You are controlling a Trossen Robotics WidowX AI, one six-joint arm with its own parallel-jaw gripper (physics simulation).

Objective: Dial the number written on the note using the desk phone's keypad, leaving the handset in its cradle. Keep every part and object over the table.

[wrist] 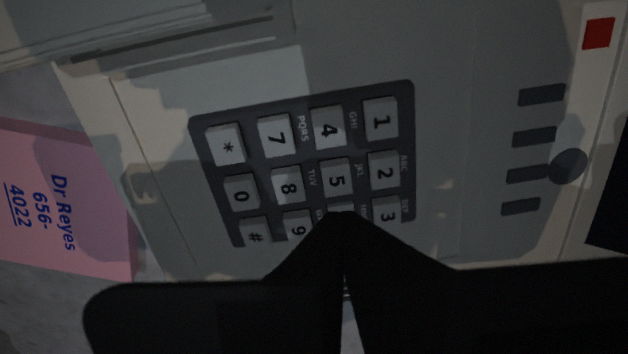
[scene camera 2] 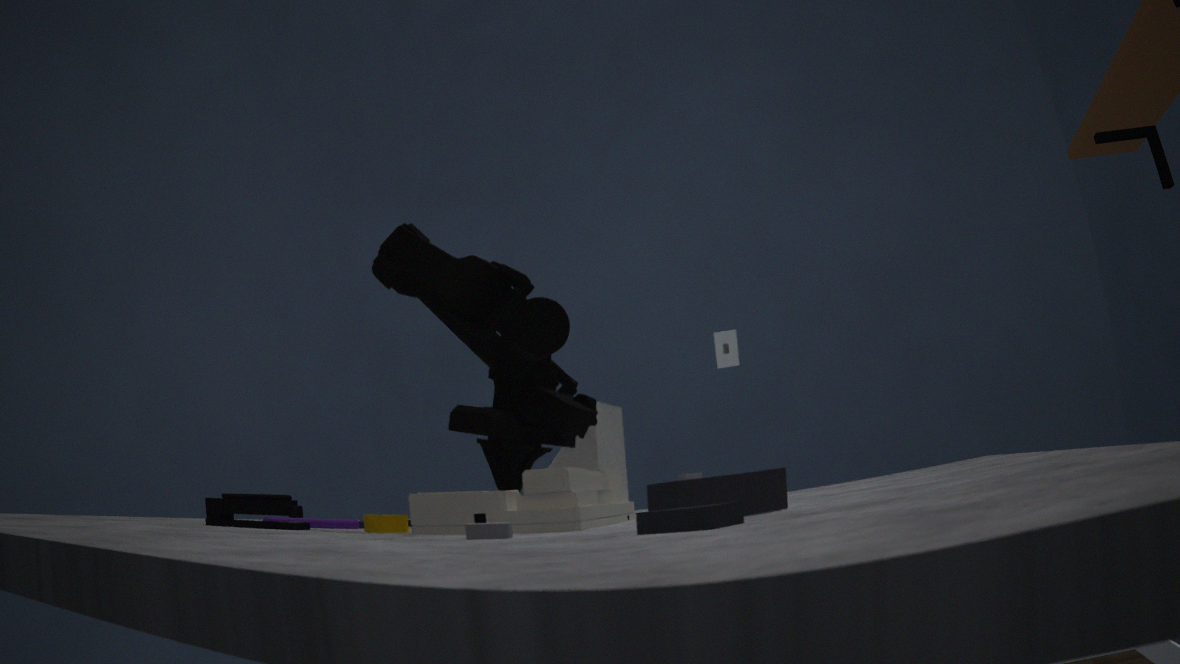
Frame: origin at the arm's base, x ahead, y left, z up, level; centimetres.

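Seen in the pictures: gripper, fingertip midpoint: (wrist: 339, 224); arm's base, origin of the base link: (scene camera 2: 588, 432).
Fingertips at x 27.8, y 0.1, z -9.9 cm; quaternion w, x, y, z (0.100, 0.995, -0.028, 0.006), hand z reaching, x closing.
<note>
Pixels of each thing's top centre, then the offset from my fingertips to it. "spot": a spot on its surface instead. Level surfaces: height alone.
- cream desk phone, middle of its top: (wrist: 487, 112) (scene camera 2: 527, 490) dx +3.6, dy +4.1, dz +1.4 cm
- pink note, middle of its top: (wrist: 42, 211) dx -11.8, dy +0.4, dz -1.9 cm
- 9 key, middle of its top: (wrist: 299, 230) dx -1.3, dy +0.1, dz +0.2 cm
- table, its level: dz -2.8 cm
- yellow block, middle of its top: (scene camera 2: 385, 514) dx +10.8, dy -9.7, dz -0.9 cm
- small grey block, middle of its top: (scene camera 2: 488, 523) dx +23.0, dy +9.3, dz -1.5 cm
- black object, middle of its top: (scene camera 2: 253, 494) dx +15.8, dy -26.2, dz +1.2 cm
- purple strip, middle of its top: (scene camera 2: 309, 518) dx +7.0, dy -24.7, dz -1.5 cm
- red square, surface spot: (wrist: 598, 33) spot: dx +7.7, dy +5.4, dz -0.5 cm
The cream desk phone (scene camera 2: 462, 510) (wrist: 440, 55) sits on the table. In the wrist view its dark keypad (wrist: 407, 100) has light keys and appears turned sideways. The pink note (wrist: 30, 165) at the left reads "Dr Reyes 656-4022" in blue. My gripper (scene camera 2: 507, 488) (wrist: 339, 224) is shut and empty. Its tips are over the 6 key, between 5, 9 and 3, and cover most of it. I cannot tell whether they touch it. The tips also hide parts near the 9 key (wrist: 298, 229). The handset cannot be made out clearly.
On the table (scene camera 2: 577, 565), a yellow block (scene camera 2: 385, 523) and a small grey block (scene camera 2: 488, 531) lie near the phone. A black object (scene camera 2: 255, 507) and a purple strip (scene camera 2: 330, 523) are left. Dark blocks (scene camera 2: 717, 490) (scene camera 2: 689, 518) stand right. A red square (wrist: 598, 33) is at the wrist view's upper right.
</note>
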